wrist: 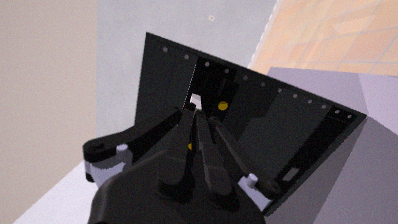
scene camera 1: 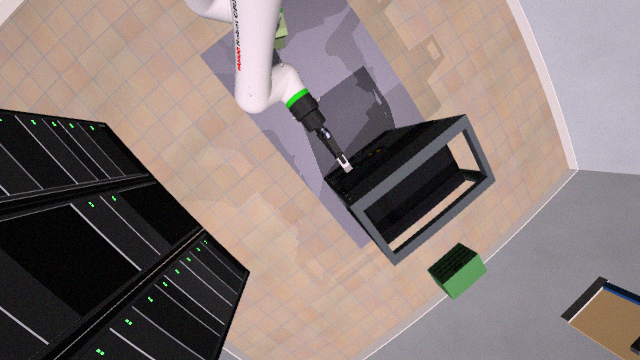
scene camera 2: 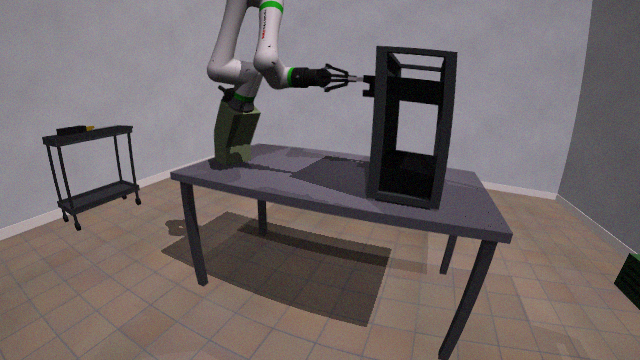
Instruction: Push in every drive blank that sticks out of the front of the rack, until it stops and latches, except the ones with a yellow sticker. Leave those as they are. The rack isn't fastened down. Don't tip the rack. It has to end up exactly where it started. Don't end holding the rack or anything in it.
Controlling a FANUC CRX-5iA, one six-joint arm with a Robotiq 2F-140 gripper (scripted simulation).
Path:
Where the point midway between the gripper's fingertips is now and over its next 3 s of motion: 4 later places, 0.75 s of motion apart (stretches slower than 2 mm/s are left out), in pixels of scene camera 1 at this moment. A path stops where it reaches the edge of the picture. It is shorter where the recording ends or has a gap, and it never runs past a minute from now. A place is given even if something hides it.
My gripper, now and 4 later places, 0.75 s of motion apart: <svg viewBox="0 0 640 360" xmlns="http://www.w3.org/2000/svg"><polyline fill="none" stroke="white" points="349,170 351,173 353,175 354,177 354,177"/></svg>

